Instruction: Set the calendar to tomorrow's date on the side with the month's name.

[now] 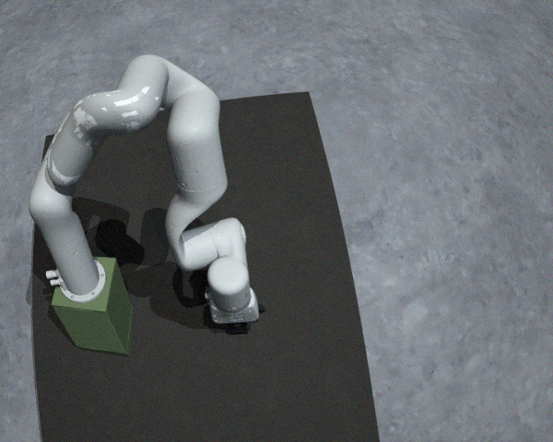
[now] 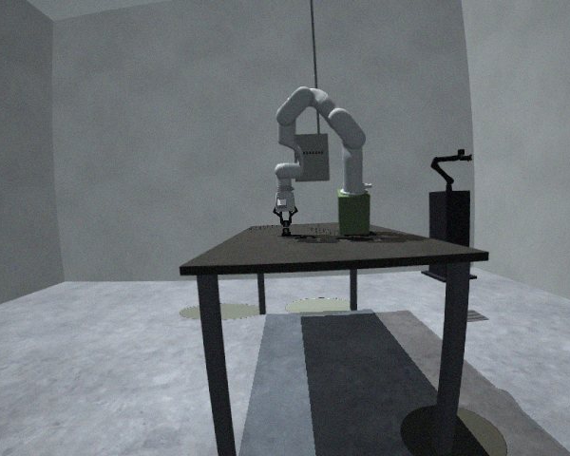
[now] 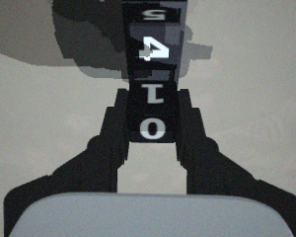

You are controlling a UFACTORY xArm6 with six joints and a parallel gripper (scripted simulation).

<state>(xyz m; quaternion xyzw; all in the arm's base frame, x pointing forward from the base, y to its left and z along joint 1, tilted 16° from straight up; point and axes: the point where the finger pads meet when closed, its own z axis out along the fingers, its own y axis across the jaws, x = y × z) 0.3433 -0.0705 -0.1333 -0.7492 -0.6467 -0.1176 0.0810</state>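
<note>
My hand is 20 mm to the right of the dark tray and 70 mm above it.
</note>
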